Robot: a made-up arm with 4 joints.
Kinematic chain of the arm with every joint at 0, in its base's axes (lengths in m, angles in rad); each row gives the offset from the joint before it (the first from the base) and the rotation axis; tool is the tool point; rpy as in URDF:
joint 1: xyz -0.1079 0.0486 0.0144 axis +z
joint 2: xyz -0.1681 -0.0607 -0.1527 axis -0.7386 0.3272 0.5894
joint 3: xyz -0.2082 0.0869 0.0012 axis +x
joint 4: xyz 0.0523 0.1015 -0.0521 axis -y
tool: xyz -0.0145 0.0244 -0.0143 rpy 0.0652 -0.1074 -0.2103
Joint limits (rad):
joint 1: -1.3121..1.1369
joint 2: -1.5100..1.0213
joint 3: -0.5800..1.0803
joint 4: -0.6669..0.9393
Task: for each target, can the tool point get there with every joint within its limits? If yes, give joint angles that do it. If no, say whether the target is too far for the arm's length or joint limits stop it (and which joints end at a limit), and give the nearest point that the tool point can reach.
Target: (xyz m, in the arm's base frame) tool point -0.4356 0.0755 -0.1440
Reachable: yes | joints 0.5822 -0.5249 -0.1025 -0.1350
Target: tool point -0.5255 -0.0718 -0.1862
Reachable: yes | joints 0.3565 0.8200 0.3542 -0.5432
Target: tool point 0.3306 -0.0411 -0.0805
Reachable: no: joint limits stop it (at a limit: joint 1, joint 3) | nearest point 0.0245 0.1991 -0.0417 | short by 0.391 m
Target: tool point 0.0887 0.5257 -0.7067
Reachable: no: too far | nearest point -0.0972 0.3897 -0.2640 | short by 0.499 m
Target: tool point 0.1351 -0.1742 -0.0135
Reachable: no: joint limits stop it (at a limit: joint 1, joint 2, joint 4) | nearest point 0.0189 0.1922 -0.0305 | short by 0.385 m
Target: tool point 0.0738 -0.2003 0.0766
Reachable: no: joint limits stop it (at a limit: joint 1, joint 2, joint 3, joint 4) | nearest point -0.2570 -0.1440 0.0974 | short by 0.336 m
